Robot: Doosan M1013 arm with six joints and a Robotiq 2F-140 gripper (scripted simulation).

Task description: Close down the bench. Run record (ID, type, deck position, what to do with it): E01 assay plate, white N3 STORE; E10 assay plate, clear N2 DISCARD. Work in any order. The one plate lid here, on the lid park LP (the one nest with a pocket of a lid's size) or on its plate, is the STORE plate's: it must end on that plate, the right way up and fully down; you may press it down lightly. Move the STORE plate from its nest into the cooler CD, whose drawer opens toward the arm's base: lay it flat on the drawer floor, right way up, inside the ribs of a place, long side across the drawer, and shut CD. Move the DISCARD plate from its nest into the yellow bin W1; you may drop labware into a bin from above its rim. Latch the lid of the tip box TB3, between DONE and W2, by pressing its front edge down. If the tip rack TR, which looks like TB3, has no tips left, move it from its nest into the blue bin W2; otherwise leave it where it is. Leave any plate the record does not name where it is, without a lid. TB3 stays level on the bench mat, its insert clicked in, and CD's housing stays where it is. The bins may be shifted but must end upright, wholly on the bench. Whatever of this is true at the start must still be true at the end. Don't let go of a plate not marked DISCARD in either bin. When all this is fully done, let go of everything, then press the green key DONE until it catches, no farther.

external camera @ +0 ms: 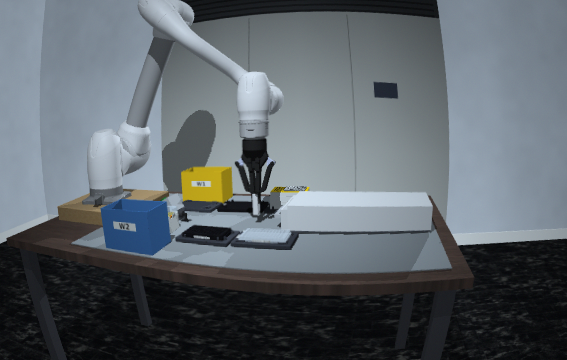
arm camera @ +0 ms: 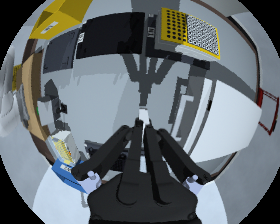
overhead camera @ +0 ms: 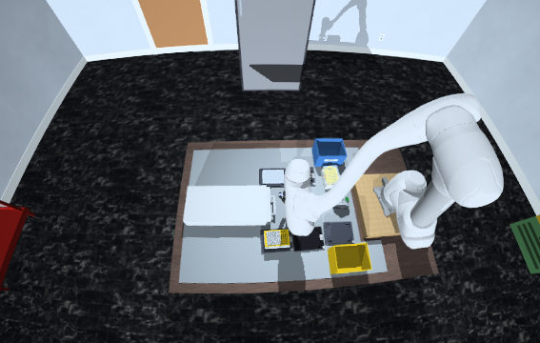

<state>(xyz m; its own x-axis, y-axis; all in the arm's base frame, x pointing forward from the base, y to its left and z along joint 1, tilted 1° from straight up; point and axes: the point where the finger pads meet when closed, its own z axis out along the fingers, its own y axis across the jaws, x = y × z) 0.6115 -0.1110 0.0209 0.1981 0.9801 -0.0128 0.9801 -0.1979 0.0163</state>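
Right now the pale plate is 20 cm to the right of my hand, 4 cm below it and 3 cm ahead of it. The rest, counted from my hand: yellow tip rack TR: 16 cm to the left, 10 cm ahead, 1 cm below; white well plate: 17 cm ahead, 4 cm to the right, 4 cm below; grey plate lid: 17 cm ahead, 4 cm below, 3 cm to the right.
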